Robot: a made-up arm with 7 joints. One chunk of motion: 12 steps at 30 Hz.
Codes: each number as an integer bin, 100 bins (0 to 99) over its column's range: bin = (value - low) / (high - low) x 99, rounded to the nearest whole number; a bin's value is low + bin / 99 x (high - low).
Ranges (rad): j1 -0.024..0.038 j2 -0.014..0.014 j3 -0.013..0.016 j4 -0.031..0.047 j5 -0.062..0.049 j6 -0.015..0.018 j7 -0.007..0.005
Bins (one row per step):
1: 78 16 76 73 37 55 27
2: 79 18 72 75 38 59 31
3: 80 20 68 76 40 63 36
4: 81 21 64 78 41 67 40
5: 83 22 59 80 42 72 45
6: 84 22 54 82 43 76 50
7: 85 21 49 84 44 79 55
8: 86 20 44 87 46 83 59
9: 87 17 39 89 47 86 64
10: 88 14 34 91 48 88 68
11: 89 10 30 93 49 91 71
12: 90 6 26 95 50 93 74
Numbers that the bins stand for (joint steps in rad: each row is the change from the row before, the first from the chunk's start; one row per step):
1: 0.02485 -0.00947 0.00926 0.02652 -0.02052 0.00333 -0.00373
2: 0.02547 -0.00891 0.00809 0.02809 -0.01939 0.00467 -0.00324
3: 0.02610 -0.00834 0.00692 0.02888 -0.01715 0.00600 -0.00264
4: 0.02673 -0.00806 0.00575 0.03045 -0.01603 0.00733 -0.00215
5: 0.02798 -0.00778 0.00428 0.03203 -0.01491 0.00900 -0.00155
6: 0.02861 -0.00778 0.00282 0.03361 -0.01379 0.01033 -0.00094
7: 0.02923 -0.00806 0.00135 0.03518 -0.01267 0.01133 -0.00033
8: 0.02986 -0.00834 -0.00011 0.03755 -0.01042 0.01267 0.00015
9: 0.03048 -0.00919 -0.00158 0.03912 -0.00930 0.01367 0.00076
10: 0.03111 -0.01004 -0.00304 0.04070 -0.00818 0.01433 0.00124
11: 0.03174 -0.01117 -0.00421 0.04227 -0.00706 0.01533 0.00161
12: 0.03236 -0.01230 -0.00538 0.04385 -0.00594 0.01600 0.00197

